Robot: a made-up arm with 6 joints. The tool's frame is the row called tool.
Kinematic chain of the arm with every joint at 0, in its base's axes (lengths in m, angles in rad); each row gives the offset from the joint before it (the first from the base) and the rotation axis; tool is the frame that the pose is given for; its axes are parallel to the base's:
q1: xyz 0 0 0.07 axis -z
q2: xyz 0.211 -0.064 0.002 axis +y
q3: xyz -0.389 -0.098 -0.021 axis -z
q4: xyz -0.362 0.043 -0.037 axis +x
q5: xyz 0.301 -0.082 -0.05 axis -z
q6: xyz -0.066 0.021 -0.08 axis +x
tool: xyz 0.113 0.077 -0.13
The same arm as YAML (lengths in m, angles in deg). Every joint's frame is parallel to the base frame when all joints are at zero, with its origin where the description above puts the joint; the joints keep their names.
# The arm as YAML. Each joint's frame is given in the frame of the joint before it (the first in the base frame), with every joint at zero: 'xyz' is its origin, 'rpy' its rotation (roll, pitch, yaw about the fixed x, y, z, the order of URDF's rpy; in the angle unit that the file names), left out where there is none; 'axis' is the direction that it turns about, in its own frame. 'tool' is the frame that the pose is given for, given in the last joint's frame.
units:
  length: m
  angle: deg
joints:
  - name: q1
    type: revolute
    origin:
      xyz: [0.0, 0.0, 0.07]
    axis: "-z"
  - name: q2
    type: revolute
    origin:
      xyz: [0.211, -0.064, 0.002]
    axis: "+y"
  - name: q3
    type: revolute
    origin:
      xyz: [-0.389, -0.098, -0.021]
    axis: "-z"
  - name: q4
    type: revolute
    origin:
      xyz: [-0.362, 0.043, -0.037]
    axis: "+x"
  - name: q5
    type: revolute
    origin:
      xyz: [0.301, -0.082, -0.05]
    axis: "-z"
  - name: q6
    type: revolute
    origin:
      xyz: [-0.066, 0.021, -0.08]
    axis: "+x"
tool:
  origin:
    xyz: [0.113, 0.077, -0.13]

